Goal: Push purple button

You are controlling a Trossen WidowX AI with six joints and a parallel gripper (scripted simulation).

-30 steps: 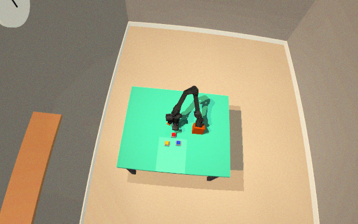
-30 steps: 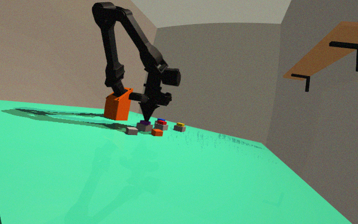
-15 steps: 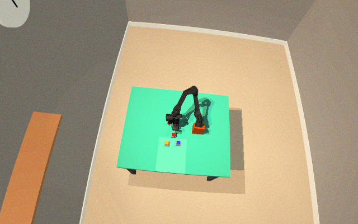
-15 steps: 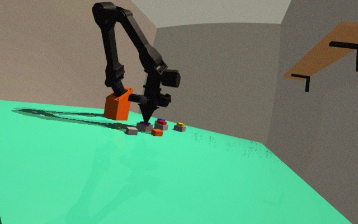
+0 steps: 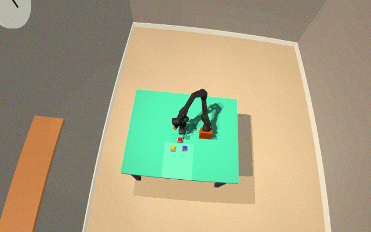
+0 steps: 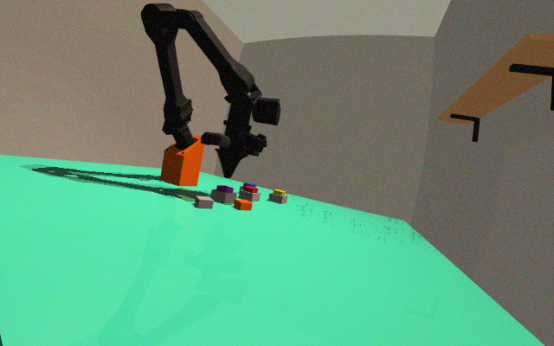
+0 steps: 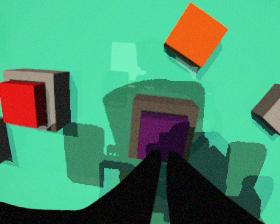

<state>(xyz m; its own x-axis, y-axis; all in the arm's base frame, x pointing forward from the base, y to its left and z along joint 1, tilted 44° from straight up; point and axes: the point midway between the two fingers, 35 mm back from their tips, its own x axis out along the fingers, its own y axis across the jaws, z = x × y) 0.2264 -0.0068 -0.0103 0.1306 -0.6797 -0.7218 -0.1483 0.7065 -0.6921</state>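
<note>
Now: the purple button 3 cm below my gripper tip. Also, from my gripper tip: orange block (7 cm ahead, 1 cm to the right, 5 cm below); grey block (4 cm ahead, 10 cm to the right, 5 cm below); red button (11 cm to the left, 3 cm below).
</note>
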